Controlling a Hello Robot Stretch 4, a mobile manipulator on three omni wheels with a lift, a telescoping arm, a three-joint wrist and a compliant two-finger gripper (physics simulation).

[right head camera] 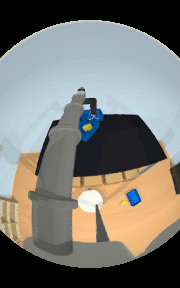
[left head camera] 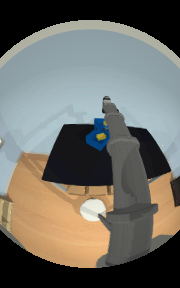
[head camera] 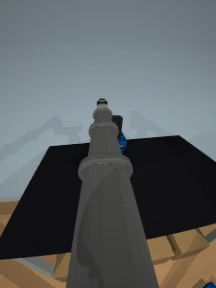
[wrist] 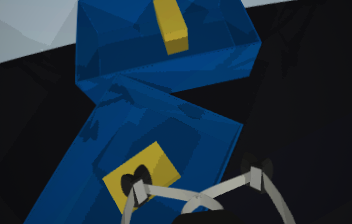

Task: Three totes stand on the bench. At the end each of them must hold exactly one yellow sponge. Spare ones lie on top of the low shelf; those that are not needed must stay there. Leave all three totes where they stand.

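Pixels of known places: gripper, fingertip midpoint: (right head camera: 93,121) (wrist: 195,172); robot's base, origin of the base link: (right head camera: 90,200) (left head camera: 92,209).
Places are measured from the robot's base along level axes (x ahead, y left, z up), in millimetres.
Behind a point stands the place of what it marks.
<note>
My gripper (right head camera: 94,116) (wrist: 195,172) @(x 826, y -88, z 1007 mm) is open and empty, its fingers spread over the nearer tote and the bench beside it. The nearer blue tote (left head camera: 95,143) @(x 662, y 56, z 955 mm) (right head camera: 90,135) @(x 697, y -48, z 905 mm) (wrist: 202,150) @(x 875, y -106, z 890 mm) stands turned at an angle; a yellow sponge (left head camera: 101,136) @(x 814, y -13, z 927 mm) (right head camera: 87,127) @(x 812, y -14, z 926 mm) (wrist: 159,161) @(x 856, y -38, z 935 mm) lies in it, partly behind the left fingertip in the wrist view. The farther blue tote (left head camera: 97,121) @(x 1183, y 37, z 923 mm) (wrist: 120,55) @(x 1103, y 38, z 890 mm) holds another yellow sponge (left head camera: 105,123) @(x 1091, y -79, z 951 mm) (wrist: 171,30) @(x 1092, y -80, z 952 mm). A third tote on the bench does not show. The bench (head camera: 170,190) @(x 512, y -415, z 887 mm) (left head camera: 70,155) @(x 532, y 300, z 887 mm) (right head camera: 135,150) @(x 483, y -522, z 887 mm) (wrist: 310,100) @(x 941, y -323, z 887 mm) has a black top.
My arm (head camera: 102,210) @(x 155, y 5, z 1409 mm) (left head camera: 129,175) @(x 145, y 12, z 1409 mm) (right head camera: 57,170) @(x 131, y -16, z 1409 mm) reaches across the bench and hides part of it. A blue box (right head camera: 134,197) @(x -64, y -865, z -24 mm) and a small yellow block (right head camera: 123,203) @(x -128, y -603, z 21 mm) are at the lower right, before the bench. A white round thing (left head camera: 93,209) @(x 5, y -12, z 187 mm) (right head camera: 90,201) @(x -12, y -12, z 187 mm) is nearby. Tan shelving (right head camera: 10,220) stands left.
</note>
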